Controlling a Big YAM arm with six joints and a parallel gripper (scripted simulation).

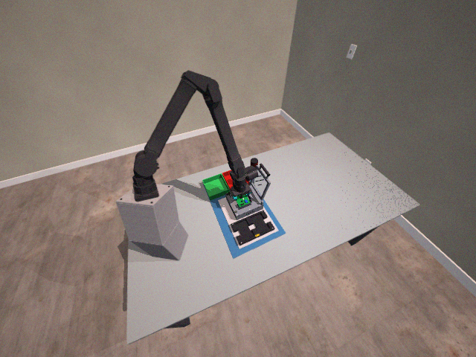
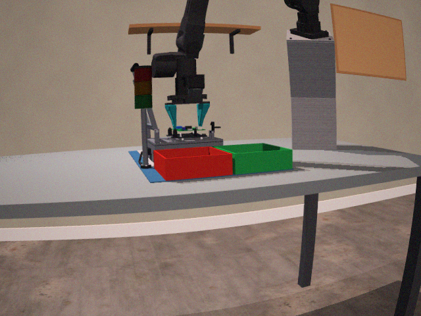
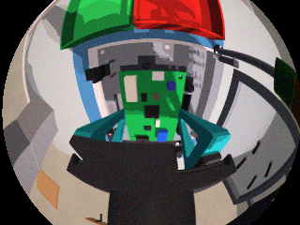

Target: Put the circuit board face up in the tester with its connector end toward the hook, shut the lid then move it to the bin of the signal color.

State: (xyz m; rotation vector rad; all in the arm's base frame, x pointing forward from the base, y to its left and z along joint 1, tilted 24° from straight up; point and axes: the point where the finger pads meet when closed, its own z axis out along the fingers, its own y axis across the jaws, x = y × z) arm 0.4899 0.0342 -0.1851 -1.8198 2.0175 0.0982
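Now: hand right at the green circuit board. The rest, counted from my hand: tester lid (130 mm ahead, 90 mm above, 10 mm to the right); then tester plate (20 mm below, 10 mm to the left, 10 mm ahead); then latch hook (60 mm to the left, 60 mm behind).
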